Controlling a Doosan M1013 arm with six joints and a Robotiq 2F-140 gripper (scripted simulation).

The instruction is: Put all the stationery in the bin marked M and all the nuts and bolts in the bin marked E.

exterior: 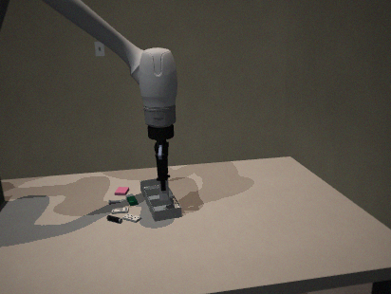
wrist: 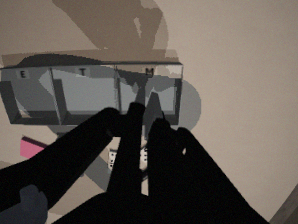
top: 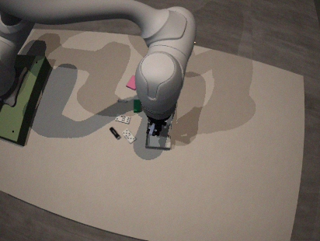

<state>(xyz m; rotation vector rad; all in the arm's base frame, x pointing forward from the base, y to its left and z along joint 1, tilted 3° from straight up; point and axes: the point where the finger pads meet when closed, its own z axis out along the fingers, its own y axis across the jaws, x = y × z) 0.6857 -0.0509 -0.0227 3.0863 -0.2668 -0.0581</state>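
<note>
My hand is 8 cm to the right of the grey three-compartment bin row, 6 cm above it and 1 cm past it. The rest, counted from my hand: green eraser 11 cm to the left, 10 cm behind, 7 cm below; grey bolt 17 cm behind, 10 cm to the left, 7 cm below; small black cylinder 15 cm behind, 7 cm below, 3 cm to the right.
</note>
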